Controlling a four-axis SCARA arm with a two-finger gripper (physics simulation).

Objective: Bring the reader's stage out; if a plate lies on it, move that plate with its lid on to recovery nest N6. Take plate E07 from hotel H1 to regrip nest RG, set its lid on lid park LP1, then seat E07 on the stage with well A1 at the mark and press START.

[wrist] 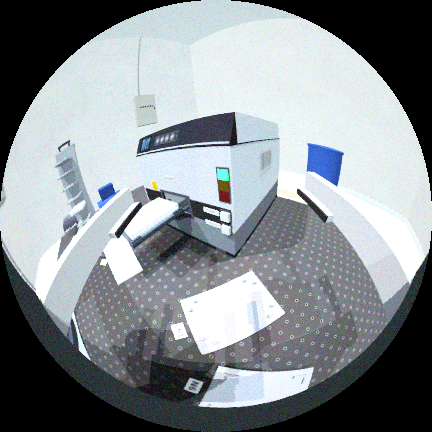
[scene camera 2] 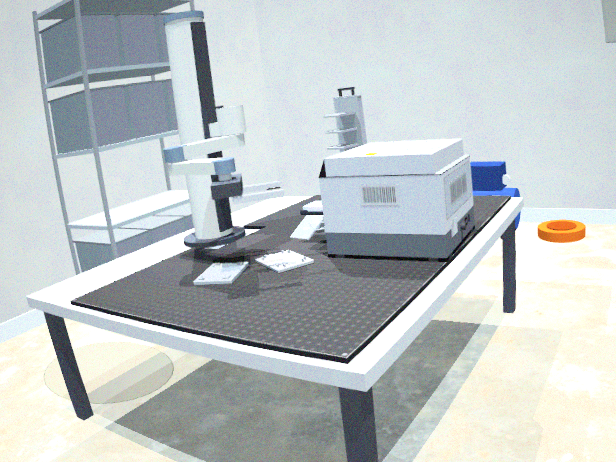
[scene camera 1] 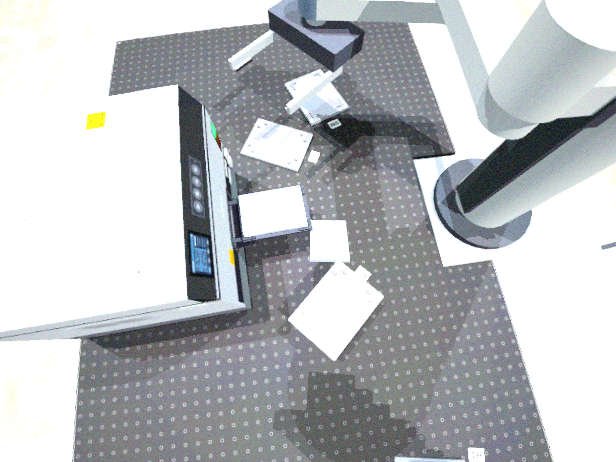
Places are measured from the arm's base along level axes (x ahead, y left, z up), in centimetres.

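Pixels of known places: gripper, fingertip midpoint: (wrist: 216, 185) (scene camera 2: 282, 188) (scene camera 1: 258, 86); arm's base, link origin: (scene camera 2: 214, 238) (scene camera 1: 480, 203).
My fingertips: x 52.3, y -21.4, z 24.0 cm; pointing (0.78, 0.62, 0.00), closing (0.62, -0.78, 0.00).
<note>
Ahead of a thing's pixels: the offset from my fingertips to its top centre. "pt": to the spot under its first point.
The reader @(dx +27.9, dy +23.6, dz +7.7 cm) (scene camera 1: 100, 200) (scene camera 2: 385, 205) (wrist: 200, 175) has its stage (scene camera 1: 275, 238) (wrist: 150, 235) out, with a white slab-like top; I cannot tell whether that is a lidded plate. My gripper (scene camera 1: 266, 85) (scene camera 2: 280, 189) (wrist: 216, 185) is open and empty, high above the mat near lid park LP1 @(dx -1.7, dy -2.0, dz -20.7 cm) (scene camera 1: 277, 144) (scene camera 2: 285, 261) (wrist: 232, 312), a white board with small pegs. Nest N6 @(dx -14.4, dy -16.8, dz -20.9 cm) (scene camera 1: 320, 97) (scene camera 2: 221, 273) (wrist: 255, 387) is beside it, partly behind a finger in scene camera 1; whether it bears a plate is unclear. Hotel H1 (scene camera 2: 350, 120) (wrist: 75, 180) stands beyond the reader; plate E07 cannot be made out.
A larger white board with pegs @(dx -9.5, dy +44.5, dz -14.3 cm) (scene camera 1: 336, 310) and a white square @(pt dx -11.0, dy +27.6, dz -18.7 cm) (scene camera 1: 329, 240) lie near the stage; their labels are unreadable. The reader's two white buttons @(dx +9.7, dy +6.9, dz -10.1 cm) (wrist: 225, 222) are below the light column @(pt dx +9.7, dy +6.8, dz -4.8 cm) (wrist: 223, 185), lit green. The arm's column (scene camera 1: 520, 185) (scene camera 2: 200, 125) stands beside the mat.
</note>
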